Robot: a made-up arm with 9 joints. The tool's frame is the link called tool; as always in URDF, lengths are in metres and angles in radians. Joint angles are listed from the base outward. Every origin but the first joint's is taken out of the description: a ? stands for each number. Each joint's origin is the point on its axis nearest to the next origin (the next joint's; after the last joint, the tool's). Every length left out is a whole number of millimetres.
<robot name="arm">
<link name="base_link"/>
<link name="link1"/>
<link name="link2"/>
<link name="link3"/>
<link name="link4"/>
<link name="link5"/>
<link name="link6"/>
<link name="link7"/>
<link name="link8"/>
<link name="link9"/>
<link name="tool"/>
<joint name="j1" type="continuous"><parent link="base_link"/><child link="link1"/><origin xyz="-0.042 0 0.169" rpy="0 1.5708 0"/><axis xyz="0 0 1"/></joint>
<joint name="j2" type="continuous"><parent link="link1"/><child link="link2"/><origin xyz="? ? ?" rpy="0 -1.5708 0"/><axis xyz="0 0 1"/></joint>
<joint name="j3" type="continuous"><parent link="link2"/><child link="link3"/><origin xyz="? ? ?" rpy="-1.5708 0 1.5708"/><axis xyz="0 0 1"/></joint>
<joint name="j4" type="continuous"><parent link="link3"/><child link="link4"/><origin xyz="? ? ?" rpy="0 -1.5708 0"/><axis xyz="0 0 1"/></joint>
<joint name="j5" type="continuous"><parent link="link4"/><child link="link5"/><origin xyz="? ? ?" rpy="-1.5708 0 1.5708"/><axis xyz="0 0 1"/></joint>
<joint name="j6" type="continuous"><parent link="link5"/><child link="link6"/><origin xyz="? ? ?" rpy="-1.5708 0 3.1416"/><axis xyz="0 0 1"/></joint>
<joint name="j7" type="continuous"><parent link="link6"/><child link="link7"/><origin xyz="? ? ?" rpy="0 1.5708 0"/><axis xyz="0 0 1"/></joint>
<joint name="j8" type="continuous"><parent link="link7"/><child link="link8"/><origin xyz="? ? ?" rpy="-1.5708 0 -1.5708"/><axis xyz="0 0 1"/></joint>
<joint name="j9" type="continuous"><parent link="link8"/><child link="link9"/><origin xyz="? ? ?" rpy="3.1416 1.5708 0"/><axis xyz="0 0 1"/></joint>
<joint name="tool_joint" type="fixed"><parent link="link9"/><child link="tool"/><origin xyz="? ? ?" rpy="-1.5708 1.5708 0"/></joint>
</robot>
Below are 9 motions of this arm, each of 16 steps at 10 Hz.
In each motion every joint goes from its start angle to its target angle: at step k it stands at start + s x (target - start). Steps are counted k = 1, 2, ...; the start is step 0. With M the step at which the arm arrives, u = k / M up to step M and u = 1 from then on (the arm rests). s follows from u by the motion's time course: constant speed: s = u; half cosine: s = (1 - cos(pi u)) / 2; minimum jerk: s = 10 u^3 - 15 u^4 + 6 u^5.
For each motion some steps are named. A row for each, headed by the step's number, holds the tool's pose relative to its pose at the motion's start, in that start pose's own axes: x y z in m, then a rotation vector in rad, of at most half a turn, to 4 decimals.
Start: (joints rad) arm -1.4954 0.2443 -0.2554 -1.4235 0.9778 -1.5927 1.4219 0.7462 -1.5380
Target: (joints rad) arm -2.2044 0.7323 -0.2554 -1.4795 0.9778 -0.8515 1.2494 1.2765 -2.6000
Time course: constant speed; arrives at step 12
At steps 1, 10, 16:
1: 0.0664 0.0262 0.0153 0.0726 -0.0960 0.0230
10: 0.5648 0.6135 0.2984 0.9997 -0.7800 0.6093
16: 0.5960 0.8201 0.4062 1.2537 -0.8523 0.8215

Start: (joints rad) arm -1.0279 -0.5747 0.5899 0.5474 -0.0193 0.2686 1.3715 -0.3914 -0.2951
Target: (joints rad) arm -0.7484 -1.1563 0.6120 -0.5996 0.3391 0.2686 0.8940 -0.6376 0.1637
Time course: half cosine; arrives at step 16
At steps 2, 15, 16:
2: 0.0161 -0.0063 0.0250 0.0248 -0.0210 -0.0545
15: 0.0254 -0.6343 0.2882 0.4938 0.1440 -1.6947
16: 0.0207 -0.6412 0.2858 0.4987 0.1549 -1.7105

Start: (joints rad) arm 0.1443 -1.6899 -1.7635 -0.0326 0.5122 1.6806 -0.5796 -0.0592 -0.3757
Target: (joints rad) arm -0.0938 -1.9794 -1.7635 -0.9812 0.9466 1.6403 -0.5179 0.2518 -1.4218
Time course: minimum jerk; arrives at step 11
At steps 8, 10, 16:
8: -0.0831 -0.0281 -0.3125 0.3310 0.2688 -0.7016
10: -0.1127 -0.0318 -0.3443 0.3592 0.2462 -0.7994
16: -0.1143 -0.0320 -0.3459 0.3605 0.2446 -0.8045

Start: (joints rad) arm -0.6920 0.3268 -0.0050 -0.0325 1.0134 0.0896 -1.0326 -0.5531 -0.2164
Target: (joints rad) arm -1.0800 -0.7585 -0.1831 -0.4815 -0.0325 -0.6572 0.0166 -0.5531 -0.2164
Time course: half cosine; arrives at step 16
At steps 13, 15, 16:
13: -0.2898 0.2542 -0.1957 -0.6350 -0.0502 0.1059
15: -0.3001 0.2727 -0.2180 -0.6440 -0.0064 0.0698
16: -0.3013 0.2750 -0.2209 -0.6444 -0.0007 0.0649

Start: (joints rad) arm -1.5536 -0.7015 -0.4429 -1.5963 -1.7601 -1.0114 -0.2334 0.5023 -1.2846
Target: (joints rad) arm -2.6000 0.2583 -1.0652 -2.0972 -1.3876 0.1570 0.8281 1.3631 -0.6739
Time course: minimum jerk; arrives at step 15
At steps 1, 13, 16:
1: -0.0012 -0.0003 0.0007 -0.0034 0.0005 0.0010
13: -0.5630 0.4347 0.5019 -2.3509 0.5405 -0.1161
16: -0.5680 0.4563 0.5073 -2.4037 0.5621 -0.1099

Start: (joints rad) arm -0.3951 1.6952 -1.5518 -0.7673 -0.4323 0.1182 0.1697 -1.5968 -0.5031
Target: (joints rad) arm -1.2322 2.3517 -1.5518 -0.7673 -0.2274 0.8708 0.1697 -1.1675 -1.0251
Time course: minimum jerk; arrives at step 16
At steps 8, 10, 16:
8: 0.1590 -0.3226 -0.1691 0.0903 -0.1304 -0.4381
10: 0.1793 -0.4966 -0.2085 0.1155 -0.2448 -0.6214
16: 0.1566 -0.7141 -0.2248 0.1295 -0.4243 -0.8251

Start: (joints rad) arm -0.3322 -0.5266 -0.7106 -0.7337 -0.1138 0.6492 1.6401 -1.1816 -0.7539
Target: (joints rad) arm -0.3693 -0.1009 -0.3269 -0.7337 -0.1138 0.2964 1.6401 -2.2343 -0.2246
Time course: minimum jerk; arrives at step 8
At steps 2, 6, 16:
2: 0.0147 0.0049 0.0097 -0.0018 -0.0857 0.0070
6: 0.0310 0.0154 0.0827 -0.2379 -0.7202 -0.2198
16: 0.0230 0.0187 0.0863 -0.2967 -0.7872 -0.2768

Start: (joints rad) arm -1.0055 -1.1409 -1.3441 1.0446 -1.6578 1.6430 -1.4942 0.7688 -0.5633
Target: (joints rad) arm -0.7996 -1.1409 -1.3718 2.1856 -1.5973 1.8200 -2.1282 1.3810 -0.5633
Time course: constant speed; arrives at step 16
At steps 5, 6, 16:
5: -0.0497 -0.0262 -0.0560 0.0947 -0.1769 -0.0105
6: -0.0590 -0.0332 -0.0686 0.1178 -0.2050 -0.0009
16: -0.1287 -0.1475 -0.2060 0.3286 -0.3075 0.2901

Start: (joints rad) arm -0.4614 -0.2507 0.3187 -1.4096 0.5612 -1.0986 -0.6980 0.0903 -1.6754
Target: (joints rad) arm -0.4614 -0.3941 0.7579 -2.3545 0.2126 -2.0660 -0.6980 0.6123 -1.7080
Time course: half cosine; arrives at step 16
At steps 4, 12, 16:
4: -0.1168 0.0297 -0.0100 -0.0522 -0.1278 -0.3113
12: -0.4558 0.6469 -0.1335 -0.3313 -0.4856 -1.9466
16: -0.4181 0.8173 -0.1442 -0.4390 -0.5015 -2.2906

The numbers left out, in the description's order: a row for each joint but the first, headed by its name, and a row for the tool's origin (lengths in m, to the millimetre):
j2: -0.268 -0.082 0
j3: 0.116 -0.118 0
j4: 0.085 0.027 0
j5: 0.308 -0.073 0
j6: -0.107 0.062 0
j7: -0.052 0.083 0
j8: 0.355 -0.098 0
j9: 0.004 0.02 0
tool: 0.266 0.071 0

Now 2 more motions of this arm.
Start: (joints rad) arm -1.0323 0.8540 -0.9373 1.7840 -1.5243 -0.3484 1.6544 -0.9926 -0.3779
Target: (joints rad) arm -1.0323 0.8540 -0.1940 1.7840 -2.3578 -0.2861 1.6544 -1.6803 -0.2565
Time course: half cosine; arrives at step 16
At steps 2, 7, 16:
2: -0.0157 -0.0066 -0.0092 -0.0263 0.0078 0.0177
7: -0.1629 -0.0964 -0.0774 -0.2842 0.0687 0.2027
16: -0.3567 -0.3243 -0.0983 -0.7145 0.1195 0.5631

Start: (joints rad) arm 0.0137 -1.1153 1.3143 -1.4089 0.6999 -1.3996 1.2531 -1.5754 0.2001
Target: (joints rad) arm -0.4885 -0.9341 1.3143 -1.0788 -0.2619 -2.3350 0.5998 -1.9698 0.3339
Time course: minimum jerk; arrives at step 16
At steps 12, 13, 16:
12: -0.1260 -0.2107 -0.2192 -1.2668 -0.4086 -0.2610
13: -0.1210 -0.2293 -0.2362 -1.3353 -0.4469 -0.2990
16: -0.1148 -0.2461 -0.2509 -1.3943 -0.4804 -0.3363

